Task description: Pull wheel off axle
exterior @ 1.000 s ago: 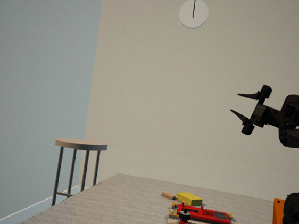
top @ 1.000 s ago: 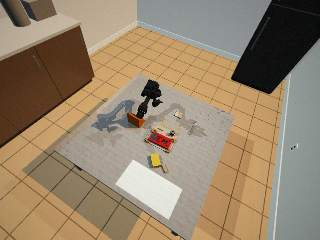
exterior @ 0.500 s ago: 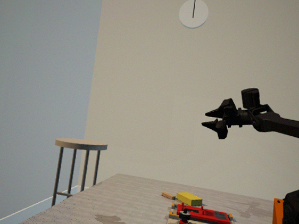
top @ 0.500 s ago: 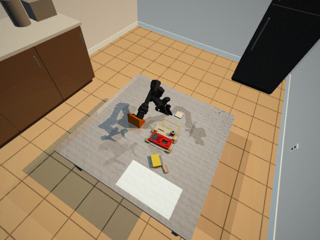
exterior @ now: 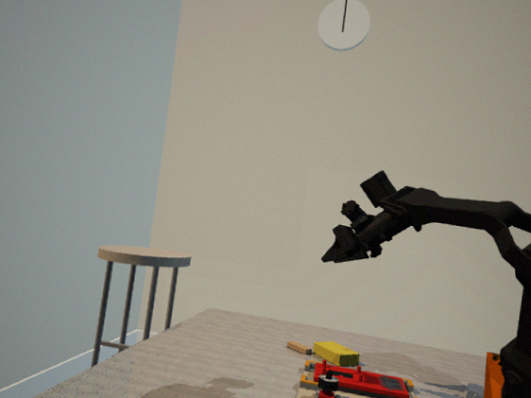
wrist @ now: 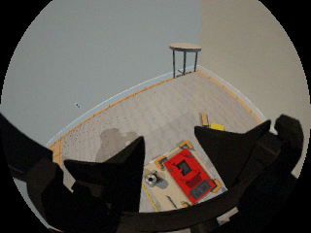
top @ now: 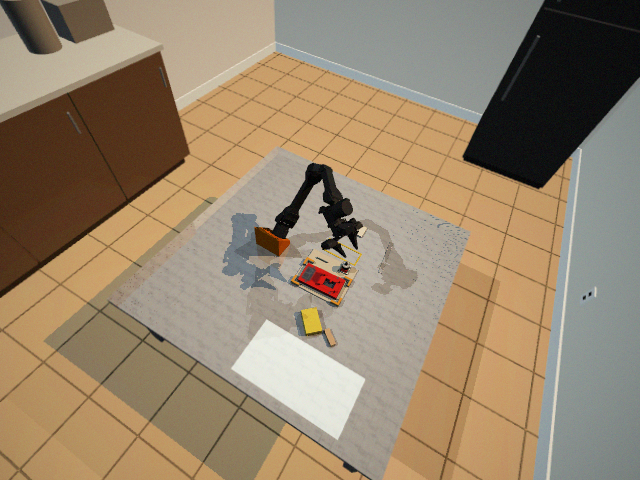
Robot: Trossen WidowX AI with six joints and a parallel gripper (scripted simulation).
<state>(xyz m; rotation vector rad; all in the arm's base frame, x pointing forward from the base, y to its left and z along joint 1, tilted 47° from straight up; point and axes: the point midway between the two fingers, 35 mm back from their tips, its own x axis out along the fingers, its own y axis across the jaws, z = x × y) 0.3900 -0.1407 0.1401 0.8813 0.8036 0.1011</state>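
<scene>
The black wheel is 40 mm behind my gripper tip, 80 mm to the left of it and 240 mm below it. Round my gripper tip: yellow block 10 mm behind, 240 mm to the right, 260 mm below; then wooden block 100 mm ahead, 240 mm to the right, 270 mm below.
</scene>
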